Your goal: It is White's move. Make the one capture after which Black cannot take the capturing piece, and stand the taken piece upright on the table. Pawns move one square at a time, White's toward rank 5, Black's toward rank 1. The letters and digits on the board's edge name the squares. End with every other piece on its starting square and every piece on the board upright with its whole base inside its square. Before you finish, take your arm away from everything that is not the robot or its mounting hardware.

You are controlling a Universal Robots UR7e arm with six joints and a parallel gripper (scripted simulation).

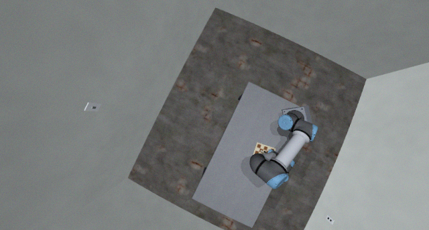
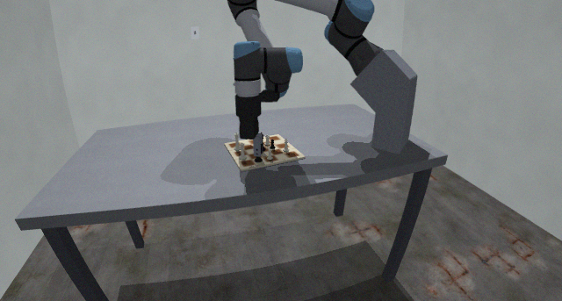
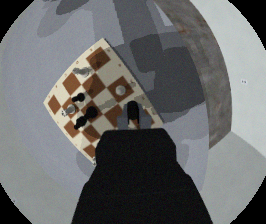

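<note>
My gripper is now 8 cm to the left of the small chessboard, 4 cm above it and 3 cm past it.
</note>
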